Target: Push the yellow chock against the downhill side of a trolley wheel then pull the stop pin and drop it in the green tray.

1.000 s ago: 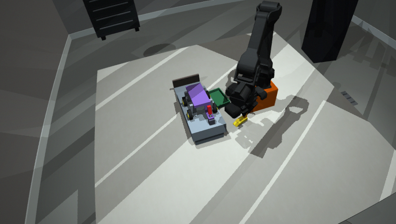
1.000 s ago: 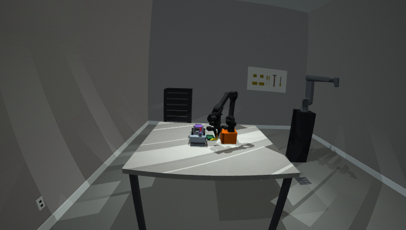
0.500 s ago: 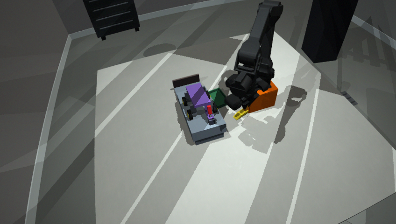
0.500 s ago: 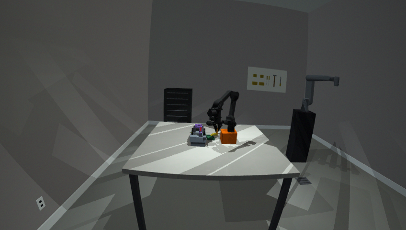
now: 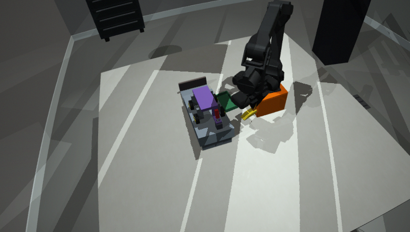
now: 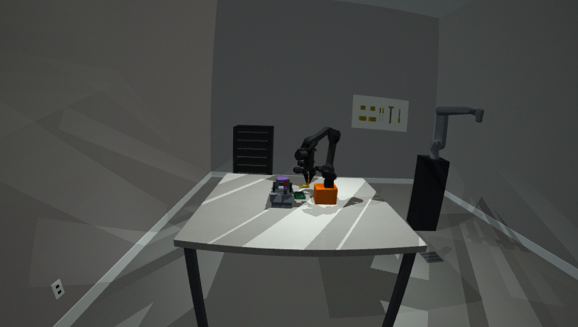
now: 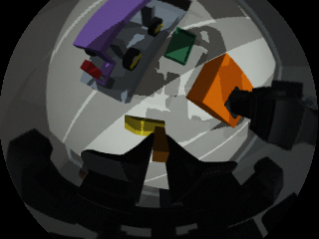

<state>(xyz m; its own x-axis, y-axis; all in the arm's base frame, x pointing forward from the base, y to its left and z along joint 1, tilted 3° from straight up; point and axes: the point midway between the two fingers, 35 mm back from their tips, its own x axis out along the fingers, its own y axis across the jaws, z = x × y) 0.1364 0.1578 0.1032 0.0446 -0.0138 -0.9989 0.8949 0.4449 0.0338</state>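
My gripper tip is now 20 mm short of the yellow chock, 10 mm to the right of it and 10 mm above it. Also, from my gripper tip: grey ramp (180 mm ahead, 120 mm to the right, 130 mm below); trolley (180 mm ahead, 110 mm to the right, 60 mm below); red-headed stop pin (140 mm ahead, 10 mm to the right, 40 mm below).
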